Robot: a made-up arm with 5 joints.
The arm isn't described. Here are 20 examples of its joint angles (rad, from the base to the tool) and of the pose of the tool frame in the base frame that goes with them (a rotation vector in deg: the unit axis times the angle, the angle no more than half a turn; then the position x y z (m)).
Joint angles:
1: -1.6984 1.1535 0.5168 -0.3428 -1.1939
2: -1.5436 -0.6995 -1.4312 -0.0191 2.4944
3: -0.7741 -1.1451 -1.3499 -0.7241 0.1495
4: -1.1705 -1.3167 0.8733 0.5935 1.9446
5: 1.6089 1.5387 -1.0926 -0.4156 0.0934
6: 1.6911 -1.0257 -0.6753 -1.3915 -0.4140
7: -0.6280 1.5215 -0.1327 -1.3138 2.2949
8: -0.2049 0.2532 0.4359 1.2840 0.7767
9: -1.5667 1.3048 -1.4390 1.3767 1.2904
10: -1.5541 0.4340 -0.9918 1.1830 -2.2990
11: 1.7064 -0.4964 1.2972 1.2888 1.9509
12: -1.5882 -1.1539 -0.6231 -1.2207 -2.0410
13: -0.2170 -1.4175 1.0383 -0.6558 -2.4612
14: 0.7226 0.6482 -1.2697 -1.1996 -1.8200
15: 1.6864 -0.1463 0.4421 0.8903 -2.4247
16: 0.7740 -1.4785 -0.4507 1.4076 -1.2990
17: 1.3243 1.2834 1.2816 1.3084 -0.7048
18: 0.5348 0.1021 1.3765 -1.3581 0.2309
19: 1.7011 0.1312 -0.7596 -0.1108 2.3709
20: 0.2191 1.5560 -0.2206 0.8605 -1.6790
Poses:
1: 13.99 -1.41 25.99 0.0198 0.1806 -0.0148
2: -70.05 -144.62 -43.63 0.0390 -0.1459 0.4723
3: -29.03 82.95 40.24 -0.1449 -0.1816 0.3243
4: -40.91 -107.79 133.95 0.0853 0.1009 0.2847
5: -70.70 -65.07 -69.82 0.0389 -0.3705 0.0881
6: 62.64 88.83 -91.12 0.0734 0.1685 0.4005
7: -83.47 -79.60 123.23 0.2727 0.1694 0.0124
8: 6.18 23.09 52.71 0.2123 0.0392 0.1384
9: 4.32 -26.35 158.94 0.0443 0.3255 0.1163
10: 51.57 20.60 -41.96 0.0479 0.2947 0.3020
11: 28.96 -6.89 10.97 0.0462 -0.0499 0.1445
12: -95.51 -26.24 -21.27 0.0463 -0.1910 0.3931
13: 159.00 -33.45 -40.64 0.1101 0.0188 0.3495
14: -94.79 146.91 -21.17 0.2178 -0.1430 0.4181
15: -10.25 24.70 119.89 0.0296 -0.2016 0.1991
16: 38.31 -129.87 -68.39 -0.0022 0.0560 0.3773
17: 41.04 139.86 -56.02 0.0541 -0.0037 0.1588
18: -29.29 -78.16 -16.52 0.2060 -0.0878 0.1647
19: -120.78 56.99 18.02 0.0209 -0.2456 0.4363
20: -28.74 30.58 -107.37 0.1995 -0.0286 -0.0524
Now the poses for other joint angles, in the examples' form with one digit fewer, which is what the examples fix.
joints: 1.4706 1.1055 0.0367 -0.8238 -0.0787
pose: -49.1 -61.8 -78.3 0.084 -0.304 0.061
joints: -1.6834 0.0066 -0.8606 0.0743 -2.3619
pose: 121.1 62.5 -20.2 0.020 0.206 0.465
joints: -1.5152 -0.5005 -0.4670 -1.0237 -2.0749
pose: -151.9 -38.6 -10.0 0.045 0.032 0.491
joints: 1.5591 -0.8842 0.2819 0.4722 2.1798
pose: -94.8 26.7 24.4 0.055 -0.136 0.370
